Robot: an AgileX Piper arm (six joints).
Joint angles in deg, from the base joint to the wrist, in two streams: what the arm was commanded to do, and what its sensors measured. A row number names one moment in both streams.
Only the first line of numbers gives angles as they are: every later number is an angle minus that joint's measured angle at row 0.
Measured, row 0:
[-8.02, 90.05, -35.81, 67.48, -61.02, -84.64]
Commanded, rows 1 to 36:
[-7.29, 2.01, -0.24, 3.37, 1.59, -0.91]
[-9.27, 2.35, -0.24, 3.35, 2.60, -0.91]
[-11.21, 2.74, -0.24, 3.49, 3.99, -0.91]
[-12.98, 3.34, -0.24, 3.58, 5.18, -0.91]
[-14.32, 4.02, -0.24, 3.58, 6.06, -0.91]
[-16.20, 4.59, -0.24, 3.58, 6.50, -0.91]
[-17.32, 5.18, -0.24, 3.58, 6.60, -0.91]
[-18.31, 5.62, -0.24, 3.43, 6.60, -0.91]
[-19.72, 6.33, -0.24, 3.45, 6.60, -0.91]
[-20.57, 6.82, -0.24, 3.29, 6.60, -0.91]
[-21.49, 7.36, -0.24, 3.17, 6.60, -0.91]
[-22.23, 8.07, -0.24, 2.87, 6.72, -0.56]
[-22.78, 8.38, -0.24, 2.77, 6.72, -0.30]
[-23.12, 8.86, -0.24, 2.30, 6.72, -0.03]
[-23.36, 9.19, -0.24, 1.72, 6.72, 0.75]
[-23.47, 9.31, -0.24, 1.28, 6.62, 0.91]
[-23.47, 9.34, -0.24, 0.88, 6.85, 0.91]
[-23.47, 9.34, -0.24, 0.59, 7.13, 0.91]
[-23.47, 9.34, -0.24, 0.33, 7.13, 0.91]
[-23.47, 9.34, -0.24, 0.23, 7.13, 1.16]
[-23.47, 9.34, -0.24, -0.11, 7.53, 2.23]
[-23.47, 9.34, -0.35, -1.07, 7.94, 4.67]
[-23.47, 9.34, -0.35, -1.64, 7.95, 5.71]
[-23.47, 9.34, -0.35, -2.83, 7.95, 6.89]
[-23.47, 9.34, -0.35, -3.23, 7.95, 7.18]
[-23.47, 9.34, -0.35, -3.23, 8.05, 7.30]
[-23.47, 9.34, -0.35, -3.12, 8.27, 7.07]
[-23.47, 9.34, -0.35, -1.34, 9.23, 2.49]
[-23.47, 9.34, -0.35, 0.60, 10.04, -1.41]
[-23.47, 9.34, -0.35, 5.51, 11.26, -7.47]
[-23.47, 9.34, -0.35, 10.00, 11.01, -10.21]
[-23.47, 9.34, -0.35, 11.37, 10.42, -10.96]
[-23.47, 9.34, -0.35, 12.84, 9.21, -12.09]
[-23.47, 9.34, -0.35, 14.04, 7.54, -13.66]
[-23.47, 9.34, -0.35, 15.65, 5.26, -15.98]
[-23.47, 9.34, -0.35, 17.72, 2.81, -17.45]
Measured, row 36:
[-23.15, 9.47, -0.13, 11.08, 8.96, -11.07]
